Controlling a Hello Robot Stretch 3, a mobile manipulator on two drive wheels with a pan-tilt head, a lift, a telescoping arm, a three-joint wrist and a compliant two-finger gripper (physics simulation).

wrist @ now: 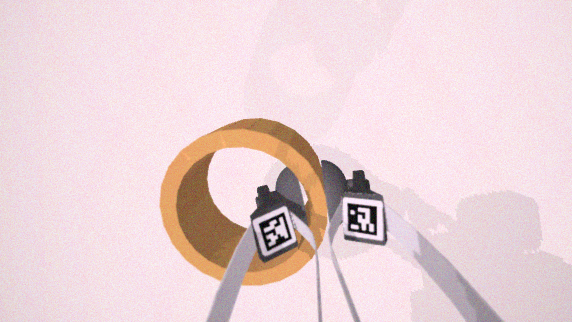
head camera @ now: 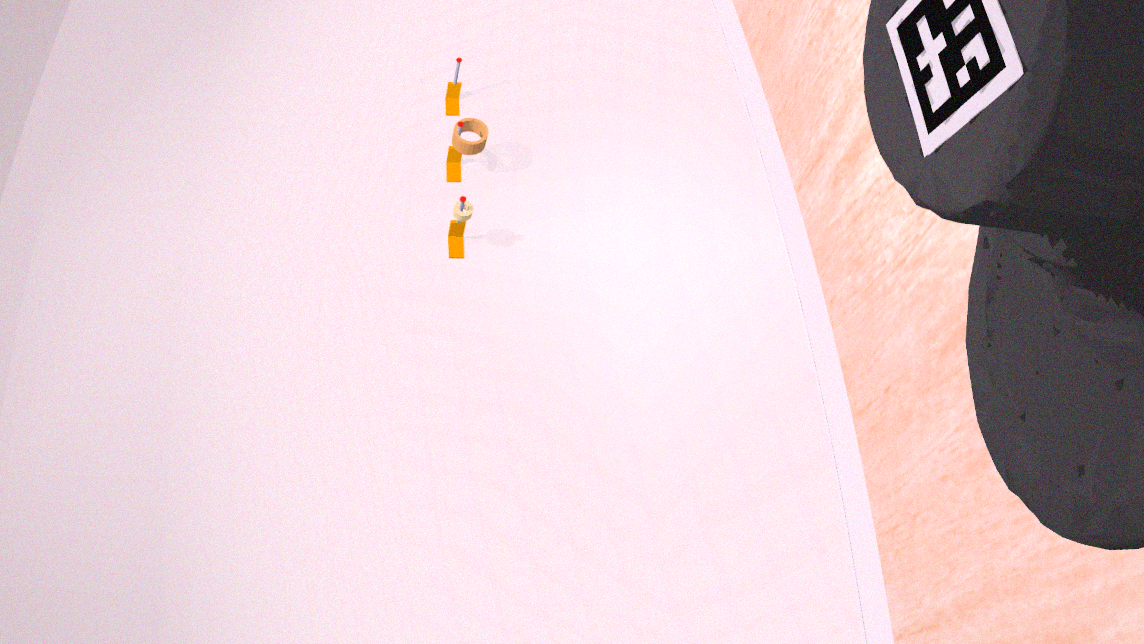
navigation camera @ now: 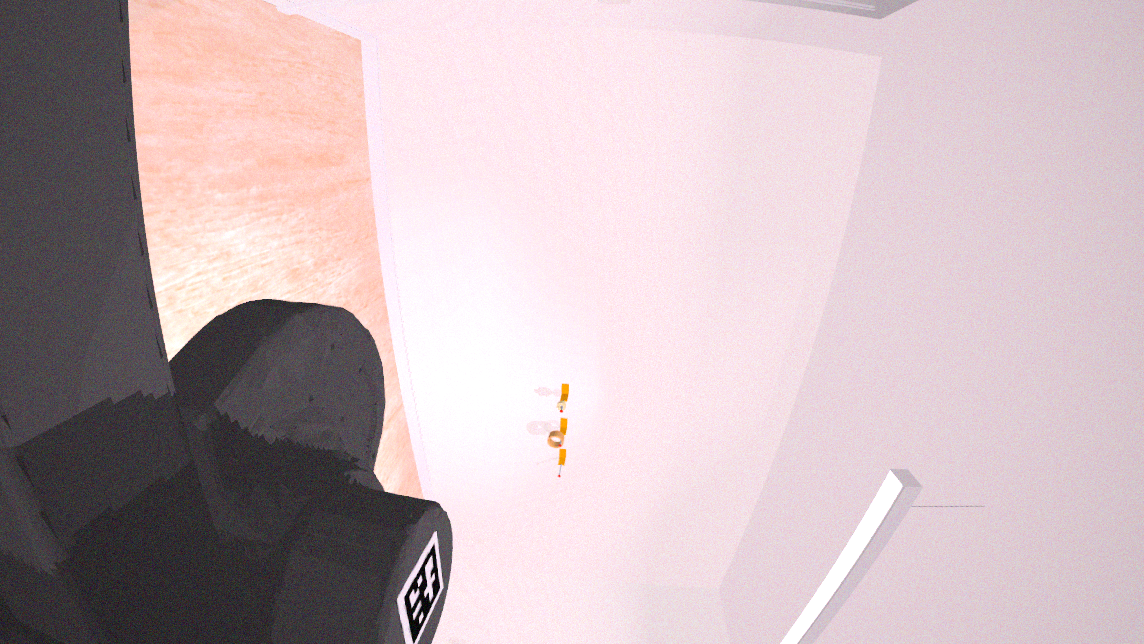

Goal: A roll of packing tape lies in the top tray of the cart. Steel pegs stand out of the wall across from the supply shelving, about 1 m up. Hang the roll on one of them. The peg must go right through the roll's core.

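Frame: origin at the robot's base, x right, y ahead, z up, level; centimetres.
Where they show: gripper, fingertip midpoint: (wrist: 309,184).
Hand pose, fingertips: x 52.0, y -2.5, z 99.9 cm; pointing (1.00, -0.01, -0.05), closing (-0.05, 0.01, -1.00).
Note:
After its pixels a point has its place.
The packing tape roll (wrist: 240,138) @[x 49.2, y -6.7, z 103.2 cm] is orange-brown and held by its rim in the wrist view. My gripper (wrist: 309,184) @[x 52.0, y -2.5, z 99.9 cm] is shut on it, one fingertip inside the core and the other outside. In the head view three pegs stand in a row on orange blocks. The end peg (head camera: 457,72) @[x -143.7, y -212.0, z 106.4 cm] (navigation camera: 559,470) @[x -143.8, y -211.4, z 106.1 cm] is bare with a red tip. The middle peg carries another tan roll (head camera: 470,147) @[x -114.9, y -206.3, z 103.5 cm] (navigation camera: 554,445) @[x -123.3, y -207.3, z 102.7 cm]. The third carries a small cream roll (head camera: 468,212) @[x -93.7, y -202.6, z 104.7 cm] (navigation camera: 561,404) @[x -93.3, y -202.4, z 106.1 cm]. The gripper and held roll do not show in the head and navigation views; no peg shows in the wrist view.
A pale wall (head camera: 320,400) @[x -46.3, y -208.3, z 141.9 cm] (navigation camera: 640,200) @[x 18.0, y -197.3, z 139.0 cm] (wrist: 100,75) @[x 63.9, y -13.3, z 117.4 cm] bears the pegs. Wood-coloured floor (head camera: 920,320) @[x -54.6, y -167.0, z 0.1 cm] (navigation camera: 256,160) @[x 24.6, y -121.7, z 0.1 cm] runs beside it. Dark robot parts (head camera: 1056,384) @[x -5.3, y -21.6, z 111.8 cm] (navigation camera: 200,480) @[x -5.5, y -13.3, z 111.2 cm] fill one side of both upper views. A white bar (navigation camera: 856,544) @[x -79.8, y -93.0, z 207.7 cm] shows at the lower right.

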